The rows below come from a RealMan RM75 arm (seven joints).
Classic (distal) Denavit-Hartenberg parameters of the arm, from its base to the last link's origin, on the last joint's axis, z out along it. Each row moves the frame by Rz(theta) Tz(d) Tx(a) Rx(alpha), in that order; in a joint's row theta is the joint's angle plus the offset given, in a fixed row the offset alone. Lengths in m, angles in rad.
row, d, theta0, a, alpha
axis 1, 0.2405, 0, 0, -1.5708
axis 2, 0, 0, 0, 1.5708
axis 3, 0.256, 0, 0, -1.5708
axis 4, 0, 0, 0, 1.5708
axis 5, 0.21, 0, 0, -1.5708
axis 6, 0, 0, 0, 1.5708
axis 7, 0.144, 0, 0, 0
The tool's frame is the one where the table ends.
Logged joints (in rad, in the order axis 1, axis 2, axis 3, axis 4, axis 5, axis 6, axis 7), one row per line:
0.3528, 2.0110, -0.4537, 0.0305, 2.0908, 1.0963, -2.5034
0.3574, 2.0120, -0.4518, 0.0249, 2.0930, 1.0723, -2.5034
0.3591, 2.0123, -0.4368, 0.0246, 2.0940, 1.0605, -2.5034
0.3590, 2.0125, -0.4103, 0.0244, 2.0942, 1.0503, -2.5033
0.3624, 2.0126, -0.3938, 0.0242, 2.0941, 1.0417, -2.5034
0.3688, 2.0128, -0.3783, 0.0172, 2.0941, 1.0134, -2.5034
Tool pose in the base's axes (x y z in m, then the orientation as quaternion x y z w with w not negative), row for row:
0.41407, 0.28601, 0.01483, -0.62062, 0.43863, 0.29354, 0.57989
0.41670, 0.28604, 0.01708, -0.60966, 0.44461, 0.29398, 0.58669
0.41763, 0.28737, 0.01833, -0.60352, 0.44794, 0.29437, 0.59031
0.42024, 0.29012, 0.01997, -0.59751, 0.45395, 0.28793, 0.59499
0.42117, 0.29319, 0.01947, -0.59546, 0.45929, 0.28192, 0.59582
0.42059, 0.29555, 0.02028, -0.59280, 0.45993, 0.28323, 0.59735
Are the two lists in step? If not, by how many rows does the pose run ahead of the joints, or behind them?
The pose runs 2 rows ahead of the joints: the pose in row i belongs to the joints in row i + 2.
